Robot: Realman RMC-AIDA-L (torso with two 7-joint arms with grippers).
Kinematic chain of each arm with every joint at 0, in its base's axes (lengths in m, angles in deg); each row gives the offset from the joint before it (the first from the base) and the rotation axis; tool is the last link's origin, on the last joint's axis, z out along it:
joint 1: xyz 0 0 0.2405 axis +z
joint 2: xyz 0 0 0 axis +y
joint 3: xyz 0 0 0.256 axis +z
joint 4: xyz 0 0 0 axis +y
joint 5: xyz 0 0 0.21 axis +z
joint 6: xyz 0 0 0 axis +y
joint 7: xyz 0 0 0.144 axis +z
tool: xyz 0 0 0
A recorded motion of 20 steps. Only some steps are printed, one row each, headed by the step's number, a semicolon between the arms.
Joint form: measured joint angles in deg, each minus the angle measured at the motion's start. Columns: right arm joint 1, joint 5, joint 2, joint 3, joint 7, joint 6, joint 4; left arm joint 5, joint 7, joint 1, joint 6, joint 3, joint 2, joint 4.
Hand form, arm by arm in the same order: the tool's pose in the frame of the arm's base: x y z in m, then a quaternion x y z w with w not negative. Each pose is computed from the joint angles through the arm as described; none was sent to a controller.
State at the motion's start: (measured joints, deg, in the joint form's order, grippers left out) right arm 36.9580 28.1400 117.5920 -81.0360 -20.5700 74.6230 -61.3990; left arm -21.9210 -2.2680 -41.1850 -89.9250 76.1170 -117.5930 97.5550
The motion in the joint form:
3: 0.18 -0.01 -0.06 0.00 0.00 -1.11 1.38; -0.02 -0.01 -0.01 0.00 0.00 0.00 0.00
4: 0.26 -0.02 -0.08 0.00 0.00 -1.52 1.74; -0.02 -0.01 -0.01 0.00 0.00 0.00 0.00
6: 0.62 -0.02 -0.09 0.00 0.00 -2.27 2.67; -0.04 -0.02 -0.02 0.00 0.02 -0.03 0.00
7: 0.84 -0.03 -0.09 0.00 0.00 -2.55 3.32; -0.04 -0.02 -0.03 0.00 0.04 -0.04 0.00
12: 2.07 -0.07 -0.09 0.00 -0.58 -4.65 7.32; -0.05 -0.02 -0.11 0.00 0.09 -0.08 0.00
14: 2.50 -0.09 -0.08 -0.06 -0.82 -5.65 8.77; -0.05 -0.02 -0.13 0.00 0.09 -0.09 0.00
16: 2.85 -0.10 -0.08 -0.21 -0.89 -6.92 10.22; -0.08 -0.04 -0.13 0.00 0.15 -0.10 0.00
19: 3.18 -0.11 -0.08 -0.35 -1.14 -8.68 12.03; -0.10 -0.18 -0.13 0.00 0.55 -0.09 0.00
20: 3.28 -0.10 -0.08 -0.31 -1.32 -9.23 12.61; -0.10 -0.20 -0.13 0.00 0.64 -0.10 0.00
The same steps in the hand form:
3: 0.2300 0.3808 -0.0199 -0.84345 0.44818 -0.17193 0.24118; -0.0883 0.3859 0.0751 -0.81650 -0.44031 0.01879 0.37296
4: 0.2308 0.3815 -0.0203 -0.84300 0.44848 -0.17135 0.24259; -0.0883 0.3859 0.0751 -0.81650 -0.44031 0.01879 0.37296
6: 0.2317 0.3829 -0.0217 -0.84238 0.44900 -0.17093 0.24410; -0.0881 0.3859 0.0749 -0.81671 -0.44028 0.01868 0.37254
7: 0.2328 0.3832 -0.0227 -0.84166 0.45017 -0.17210 0.24360; -0.0880 0.3858 0.0747 -0.81685 -0.44013 0.01872 0.37242
12: 0.2398 0.3851 -0.0290 -0.83921 0.45303 -0.17886 0.24185; -0.0873 0.3858 0.0743 -0.81747 -0.43939 0.01857 0.37193
14: 0.2423 0.3861 -0.0314 -0.83868 0.45295 -0.18059 0.24255; -0.0871 0.3858 0.0743 -0.81757 -0.43927 0.01848 0.37186
16: 0.2451 0.3871 -0.0337 -0.83754 0.45348 -0.18124 0.24502; -0.0870 0.3857 0.0739 -0.81784 -0.43913 0.01859 0.37142
19: 0.2494 0.3884 -0.0364 -0.83631 0.45348 -0.18153 0.24897; -0.0864 0.3852 0.0725 -0.81888 -0.43798 0.02018 0.37040
20: 0.2508 0.3888 -0.0371 -0.83608 0.45334 -0.18138 0.25011; -0.0863 0.3851 0.0722 -0.81917 -0.43767 0.02056 0.37011

